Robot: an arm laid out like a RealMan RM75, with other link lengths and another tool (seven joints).
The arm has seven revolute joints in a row. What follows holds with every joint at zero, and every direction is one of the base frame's.
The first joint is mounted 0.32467 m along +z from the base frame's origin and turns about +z.
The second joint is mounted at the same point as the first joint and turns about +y.
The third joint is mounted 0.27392 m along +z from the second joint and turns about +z.
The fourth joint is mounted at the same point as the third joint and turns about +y.
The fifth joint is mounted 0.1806 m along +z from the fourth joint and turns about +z.
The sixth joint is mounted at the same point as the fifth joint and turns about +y.
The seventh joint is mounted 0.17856 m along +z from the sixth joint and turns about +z.
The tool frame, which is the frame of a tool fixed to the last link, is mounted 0.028 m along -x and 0.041 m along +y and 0.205 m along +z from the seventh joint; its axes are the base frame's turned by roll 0, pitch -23.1 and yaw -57.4 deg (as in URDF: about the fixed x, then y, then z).
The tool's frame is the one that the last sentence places.
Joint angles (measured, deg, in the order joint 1, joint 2, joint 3, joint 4, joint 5, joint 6, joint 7), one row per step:
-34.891, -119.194, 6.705, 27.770, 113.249, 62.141, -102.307
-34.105, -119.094, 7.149, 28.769, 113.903, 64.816, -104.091
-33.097, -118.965, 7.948, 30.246, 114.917, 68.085, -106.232
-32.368, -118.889, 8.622, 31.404, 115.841, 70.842, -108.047
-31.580, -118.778, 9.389, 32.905, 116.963, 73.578, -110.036
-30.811, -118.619, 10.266, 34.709, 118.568, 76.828, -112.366
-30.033, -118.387, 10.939, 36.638, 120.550, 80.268, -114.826
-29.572, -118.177, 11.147, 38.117, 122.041, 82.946, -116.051
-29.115, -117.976, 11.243, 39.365, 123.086, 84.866, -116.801
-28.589, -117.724, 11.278, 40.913, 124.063, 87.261, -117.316
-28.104, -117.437, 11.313, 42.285, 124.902, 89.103, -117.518
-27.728, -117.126, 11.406, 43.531, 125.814, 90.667, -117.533
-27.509, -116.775, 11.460, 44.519, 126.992, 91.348, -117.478
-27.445, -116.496, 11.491, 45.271, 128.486, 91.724, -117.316
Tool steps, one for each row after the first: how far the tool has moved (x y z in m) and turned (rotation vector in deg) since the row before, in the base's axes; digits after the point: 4 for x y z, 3 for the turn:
0.0070, -0.0094, -0.0010, -1.178, -1.161, -1.069
0.0072, -0.0132, -0.0028, -1.794, -0.915, -1.339
0.0070, -0.0119, -0.0039, -1.783, -0.832, -1.139
0.0047, -0.0127, -0.0037, -1.950, -0.497, -0.952
0.0054, -0.0160, -0.0058, -2.654, -0.361, -1.113
0.0033, -0.0178, -0.0061, -2.993, -0.227, -0.834
0.0023, -0.0131, -0.0034, -1.997, 0.198, -0.900
-0.0006, -0.0094, -0.0012, -1.266, 0.399, -0.529
0.0001, -0.0108, 0.0001, -1.215, 0.571, -0.915
-0.0022, -0.0086, 0.0006, -0.863, 0.862, -0.711
-0.0031, -0.0078, 0.0000, -0.859, 1.103, -0.693
-0.0073, -0.0047, -0.0005, -0.653, 1.522, -0.133
-0.0082, -0.0045, -0.0025, -0.839, 1.641, 0.011

